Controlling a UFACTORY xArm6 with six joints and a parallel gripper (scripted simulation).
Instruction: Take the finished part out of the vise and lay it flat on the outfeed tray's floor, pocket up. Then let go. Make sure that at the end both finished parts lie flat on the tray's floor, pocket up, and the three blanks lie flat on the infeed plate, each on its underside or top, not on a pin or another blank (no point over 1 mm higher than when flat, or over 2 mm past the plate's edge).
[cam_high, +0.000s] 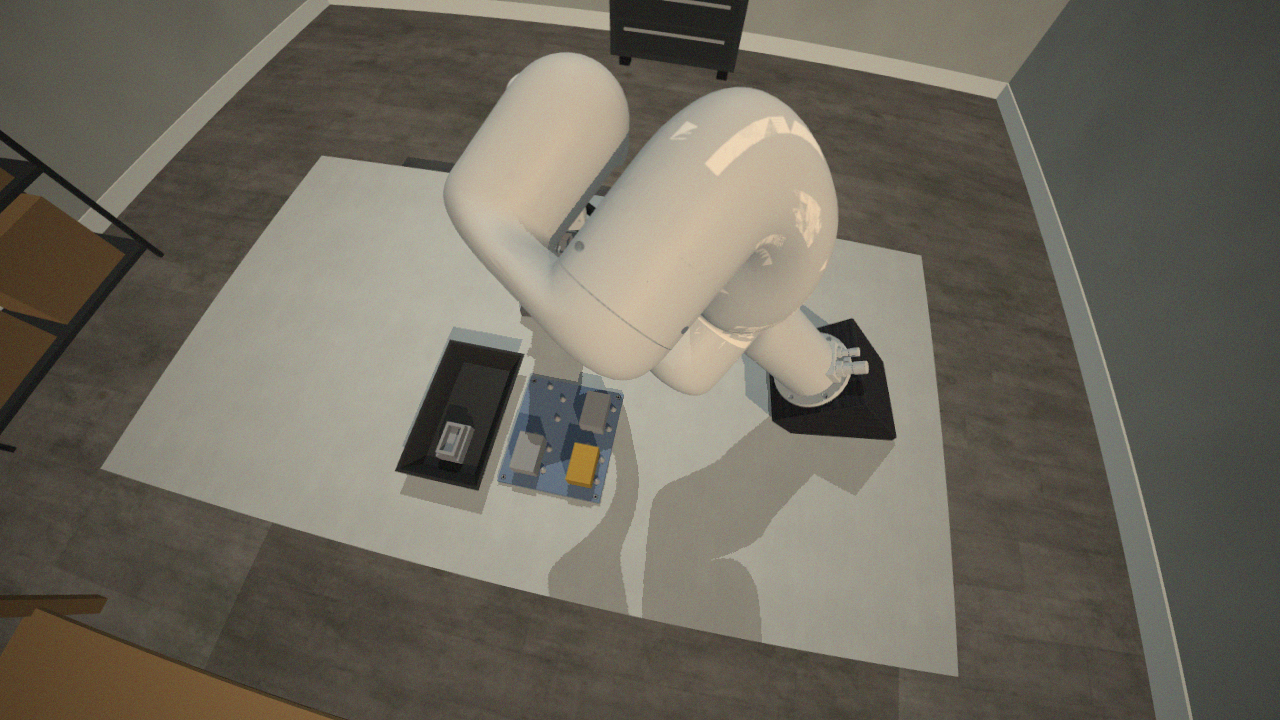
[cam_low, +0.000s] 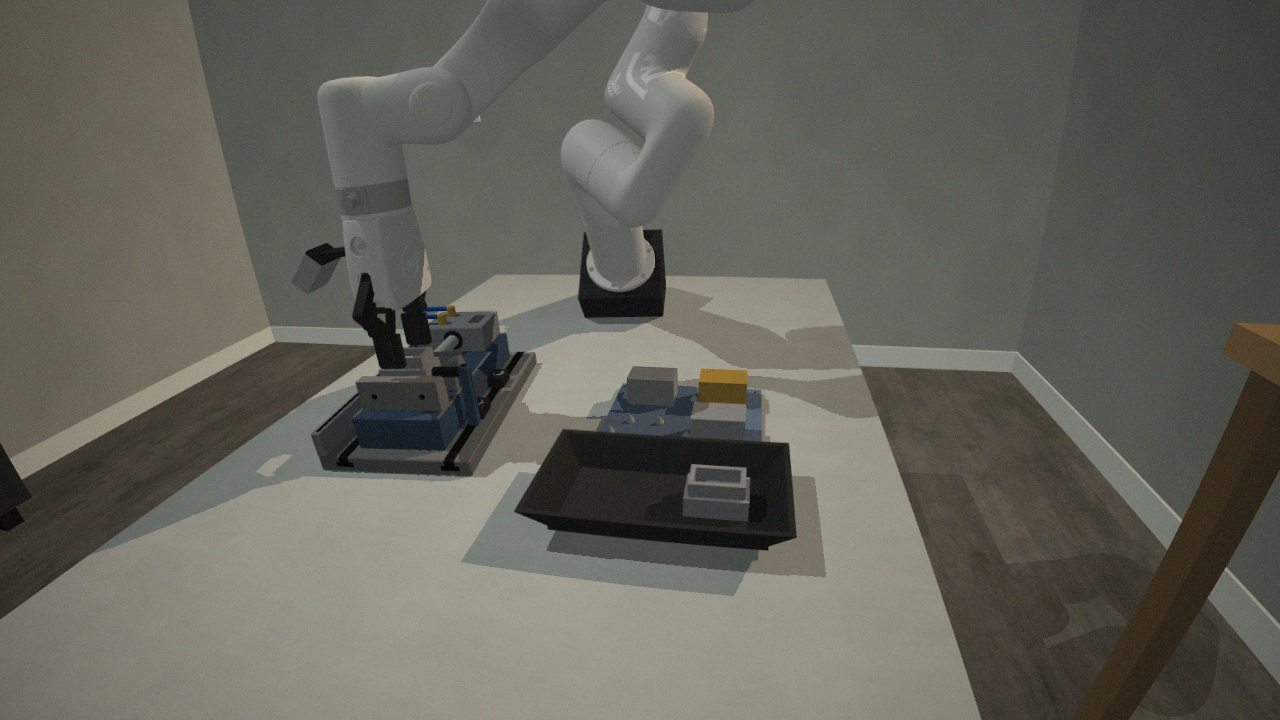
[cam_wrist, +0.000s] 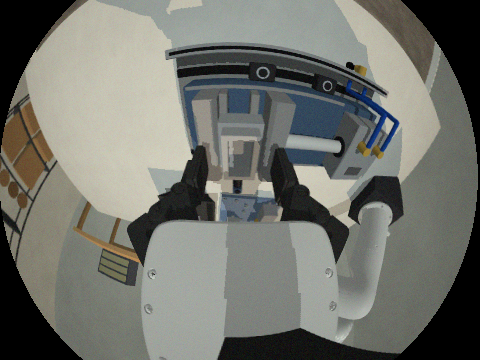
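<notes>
Right now the blue vise is 9 cm below my hand, 7 cm behind it and 2 cm to the right of it. Also, from my hand: blue fixture plate 30 cm to the left, 12 cm below, 11 cm behind; yellow block 34 cm to the left, 16 cm behind, 10 cm below.
</notes>
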